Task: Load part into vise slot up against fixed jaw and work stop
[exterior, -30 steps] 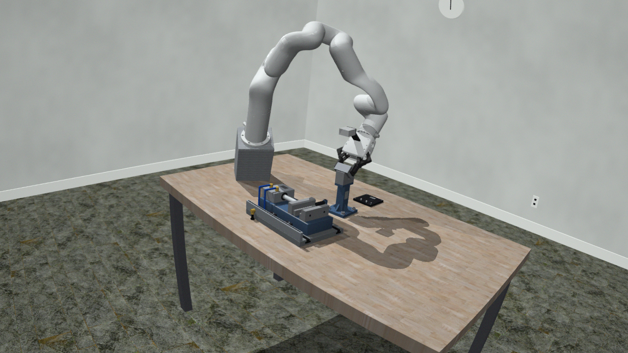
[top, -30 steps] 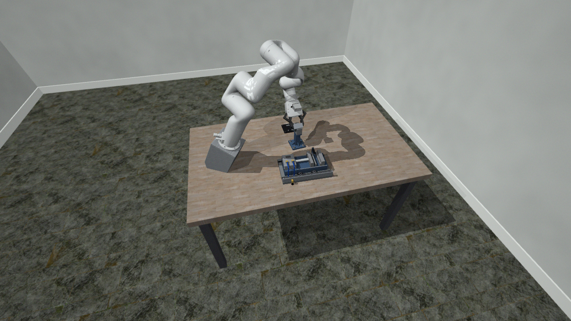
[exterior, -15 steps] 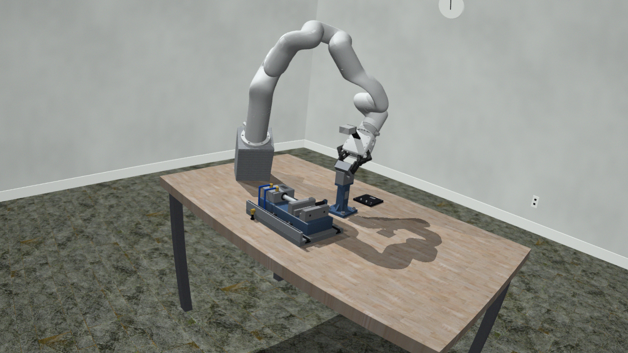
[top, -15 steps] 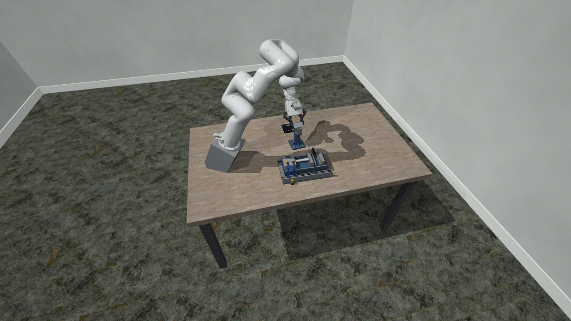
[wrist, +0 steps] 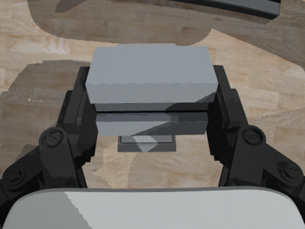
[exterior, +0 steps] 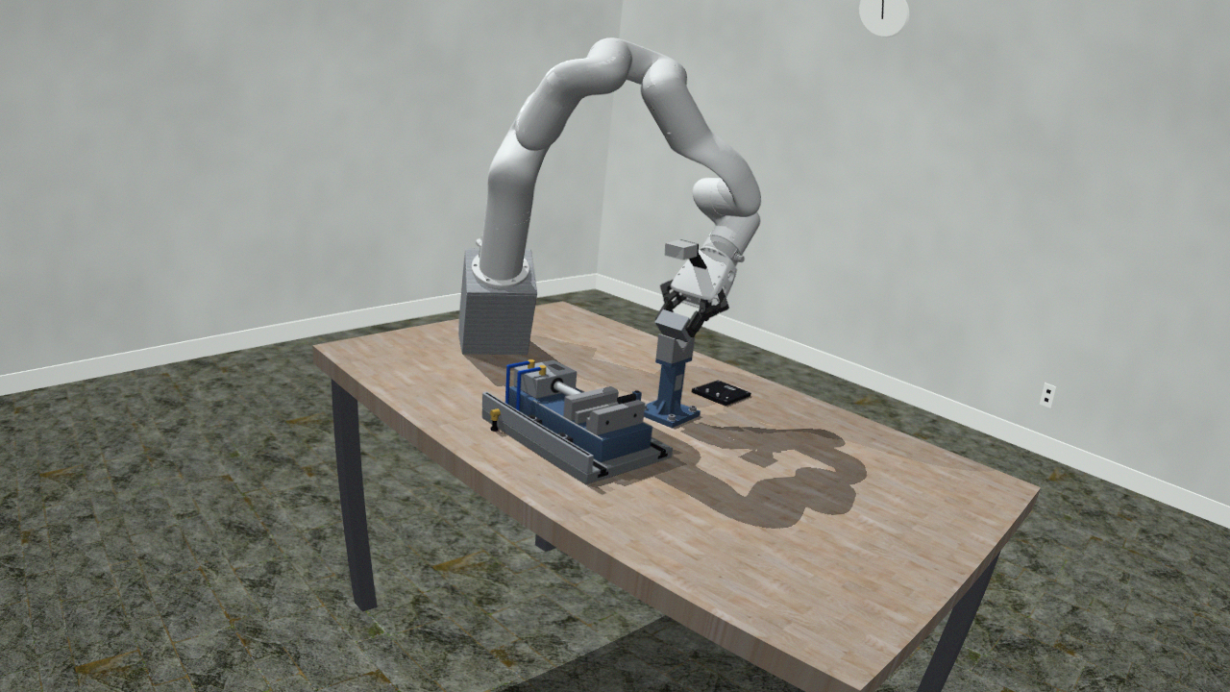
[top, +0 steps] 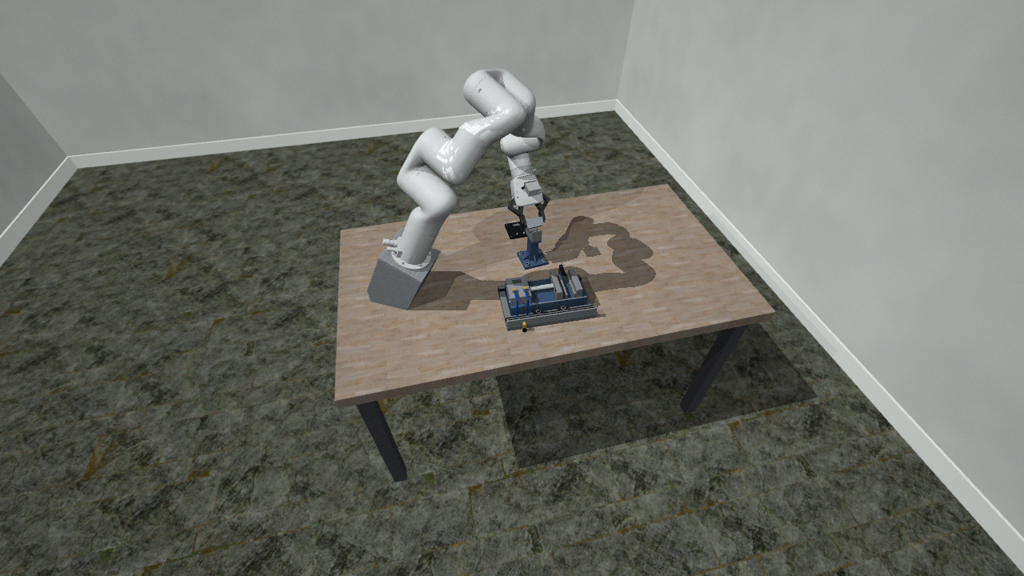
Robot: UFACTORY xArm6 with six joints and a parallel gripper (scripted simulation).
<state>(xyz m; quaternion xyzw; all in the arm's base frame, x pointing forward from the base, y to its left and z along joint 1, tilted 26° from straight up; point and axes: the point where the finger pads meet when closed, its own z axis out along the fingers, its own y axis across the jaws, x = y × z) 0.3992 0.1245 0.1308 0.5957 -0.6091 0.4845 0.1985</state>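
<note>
My gripper is now 120 mm above the blue v-block stand. Round my hand: cylinder rod: 30 mm behind, 220 mm to the right, 110 mm below; then dark work stop rod: 60 mm ahead, 180 mm to the right, 90 mm below; then grey block: right at my hand.
</note>
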